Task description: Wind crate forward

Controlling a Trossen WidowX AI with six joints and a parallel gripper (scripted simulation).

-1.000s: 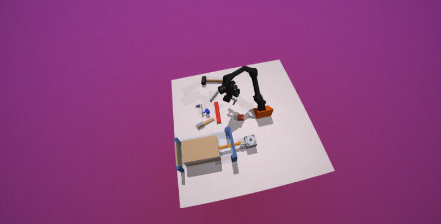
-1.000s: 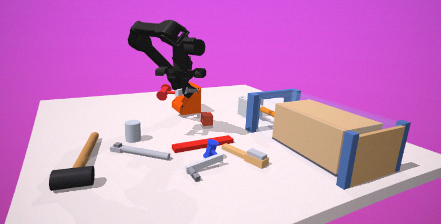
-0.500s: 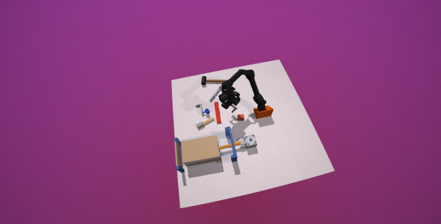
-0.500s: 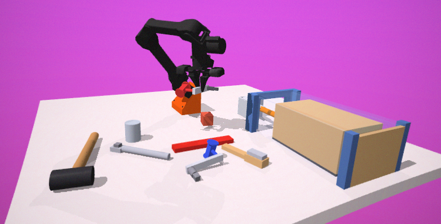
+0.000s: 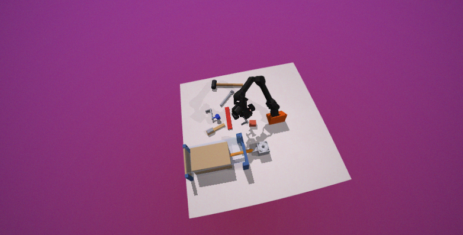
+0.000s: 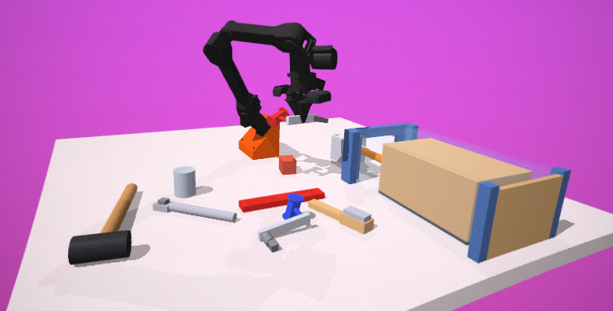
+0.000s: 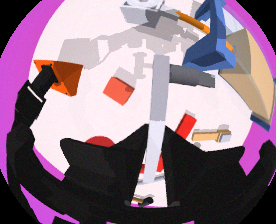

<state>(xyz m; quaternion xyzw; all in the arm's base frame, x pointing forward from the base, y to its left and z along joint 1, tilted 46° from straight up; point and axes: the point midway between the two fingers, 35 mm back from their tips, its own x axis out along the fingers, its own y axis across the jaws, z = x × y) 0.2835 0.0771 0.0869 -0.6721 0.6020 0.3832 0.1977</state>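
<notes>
Now: the red-knobbed crank 10 mm behind my gripper tip, 10 mm to the right of it and 10 mm above it. Also, from my gripper tip: red knob 20 mm behind, 60 mm to the right, 10 mm above; red bar 120 mm ahead, 120 mm to the right, 170 mm below; grey winch 110 mm behind, 250 mm to the left, 150 mm below.
</notes>
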